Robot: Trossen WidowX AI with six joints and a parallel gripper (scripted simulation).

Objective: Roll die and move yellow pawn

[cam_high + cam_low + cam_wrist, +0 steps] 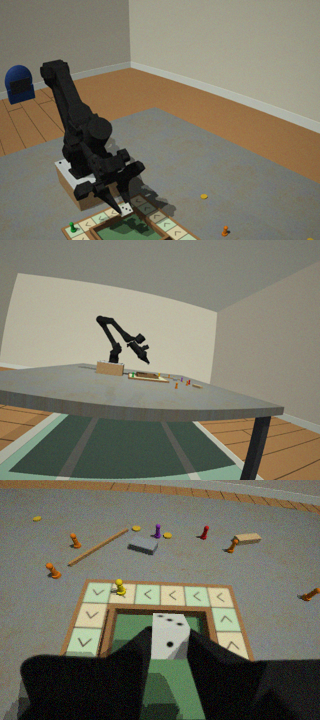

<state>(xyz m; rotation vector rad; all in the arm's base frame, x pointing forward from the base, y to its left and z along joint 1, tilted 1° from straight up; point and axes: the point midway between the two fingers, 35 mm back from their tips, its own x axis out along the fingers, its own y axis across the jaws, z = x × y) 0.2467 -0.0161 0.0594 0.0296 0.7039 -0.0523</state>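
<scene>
My gripper tip is right at the die. Also, from my gripper tip: green felt tray: 110 mm below; green pawn: 120 mm behind, 110 mm to the right, 90 mm below; yellow pawn: 110 mm ahead, 90 mm below, 60 mm to the left.
</scene>
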